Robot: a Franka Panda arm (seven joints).
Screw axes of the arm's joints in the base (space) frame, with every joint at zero. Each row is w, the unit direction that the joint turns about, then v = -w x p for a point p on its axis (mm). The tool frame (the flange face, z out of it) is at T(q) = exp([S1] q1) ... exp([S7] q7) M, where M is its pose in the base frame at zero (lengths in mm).
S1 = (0, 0, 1, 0, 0, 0)
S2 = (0, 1, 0, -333, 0, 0)
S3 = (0, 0, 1, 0, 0, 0)
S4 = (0, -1, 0, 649, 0, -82.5)
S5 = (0, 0, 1, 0, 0, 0)
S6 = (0, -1, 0, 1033, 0, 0)
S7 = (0, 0, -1, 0, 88, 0)
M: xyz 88 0 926 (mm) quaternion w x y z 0 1 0 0
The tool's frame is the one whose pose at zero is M.
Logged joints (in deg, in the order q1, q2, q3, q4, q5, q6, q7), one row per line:
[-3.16, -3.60, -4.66, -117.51, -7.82, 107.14, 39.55]
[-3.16, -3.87, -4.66, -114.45, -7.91, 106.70, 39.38]
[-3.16, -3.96, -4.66, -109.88, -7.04, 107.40, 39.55]
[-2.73, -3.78, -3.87, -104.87, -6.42, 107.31, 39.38]
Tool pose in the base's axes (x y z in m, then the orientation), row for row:
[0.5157, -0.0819, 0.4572, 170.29, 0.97, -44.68]
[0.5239, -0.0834, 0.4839, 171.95, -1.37, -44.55]
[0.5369, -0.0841, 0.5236, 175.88, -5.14, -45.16]
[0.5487, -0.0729, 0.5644, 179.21, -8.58, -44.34]
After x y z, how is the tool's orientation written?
As angles about the fixed x, y, z axes (roll, pitch, yaw), in degrees.
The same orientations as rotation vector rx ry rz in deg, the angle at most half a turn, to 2 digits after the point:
[158.44, -64.98, -6.87]
[159.12, -65.34, -2.68]
[160.70, -67.13, 4.81]
[162.62, -66.36, 11.74]

